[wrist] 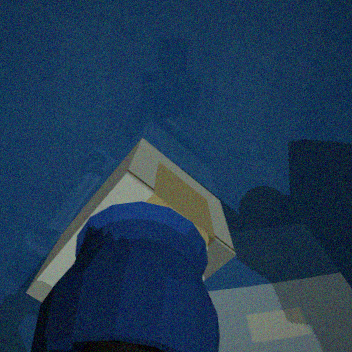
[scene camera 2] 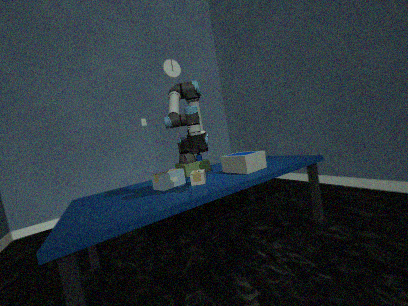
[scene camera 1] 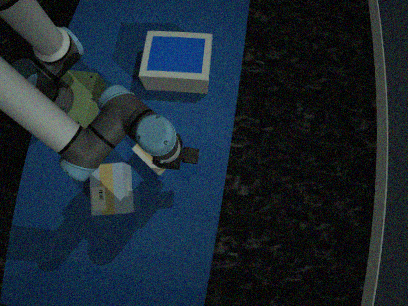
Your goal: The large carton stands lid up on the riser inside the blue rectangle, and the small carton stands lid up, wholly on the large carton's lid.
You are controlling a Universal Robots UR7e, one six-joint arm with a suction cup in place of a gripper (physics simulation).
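The small carton stands on the blue table, mostly hidden under the arm's wrist in the overhead view. A tan tape strip runs over the face it turns up. My suction cup hangs just above that face, apart from it and holding nothing. The large carton lies on the table close beside it, towards the table's near end, with a tan strip and a barcode label showing. The white riser with the blue rectangle stands further along the table and carries nothing.
The arm's green base plate sits at the table's back edge behind the cartons. The table's long front edge runs near the small carton, with dark floor below.
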